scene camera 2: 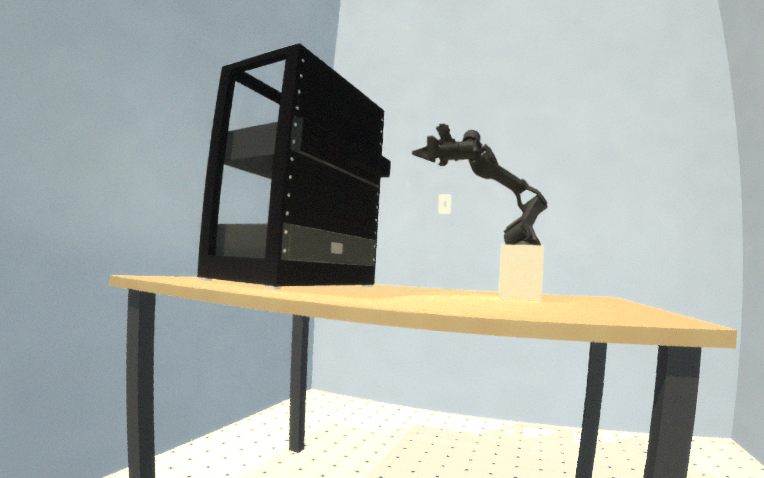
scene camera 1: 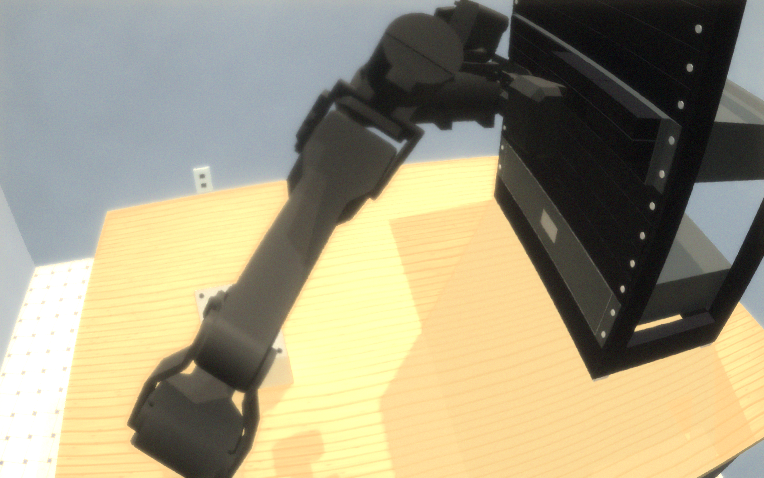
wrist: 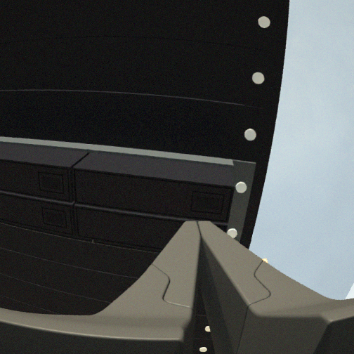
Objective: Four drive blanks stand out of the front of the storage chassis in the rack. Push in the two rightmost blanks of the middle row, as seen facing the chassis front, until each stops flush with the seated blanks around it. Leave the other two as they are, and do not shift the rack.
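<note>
The storage chassis sits in the black rack. In the wrist view, a right-hand blank and the blank beside it show their top faces and stand out. A lower right blank is partly hidden by the fingers. In scene camera 2 a dark block sticks out past the rack's far front edge. I cannot tell which rows stand out. My gripper is shut and empty. Its tips overlap the lower right blank in the wrist view; contact is unclear.
A grey panel with a light label sits low in the rack. The rack and the arm's pale base block stand on the wooden table. Bolts line the right post. Wall shows beyond the rack's right edge.
</note>
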